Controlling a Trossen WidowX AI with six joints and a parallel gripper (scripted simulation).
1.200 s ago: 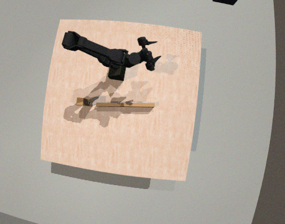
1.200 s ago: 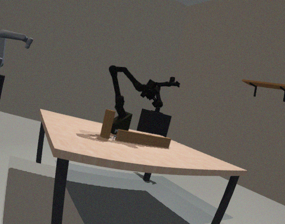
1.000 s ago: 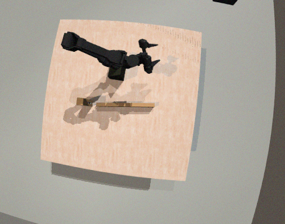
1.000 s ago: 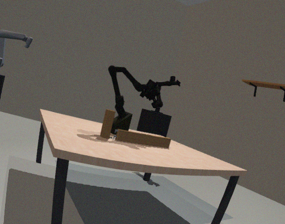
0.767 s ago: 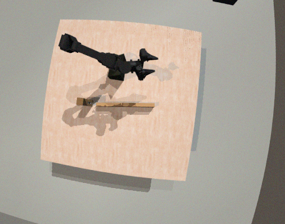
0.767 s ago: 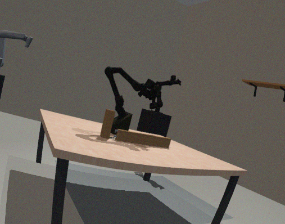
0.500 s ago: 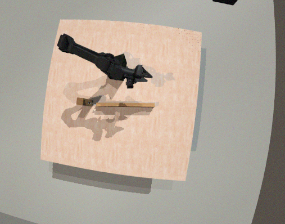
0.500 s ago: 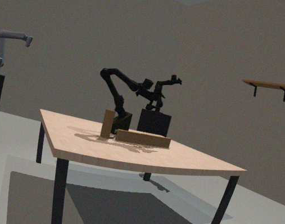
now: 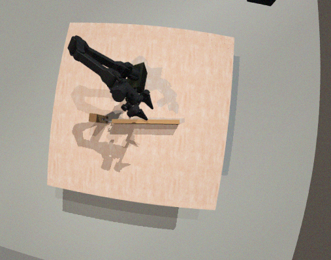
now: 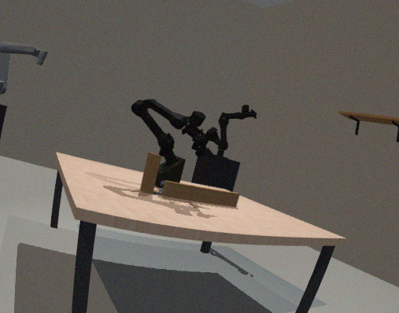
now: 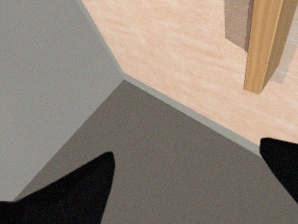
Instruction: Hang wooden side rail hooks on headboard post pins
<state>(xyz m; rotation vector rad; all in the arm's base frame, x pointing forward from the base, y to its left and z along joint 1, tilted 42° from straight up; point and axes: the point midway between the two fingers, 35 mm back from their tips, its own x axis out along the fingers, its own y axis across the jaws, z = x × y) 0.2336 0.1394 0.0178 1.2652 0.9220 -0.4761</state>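
Right now my gripper tip is 350 mm to the left of the wooden headboard post, 160 mm above it and 30 mm short of it.
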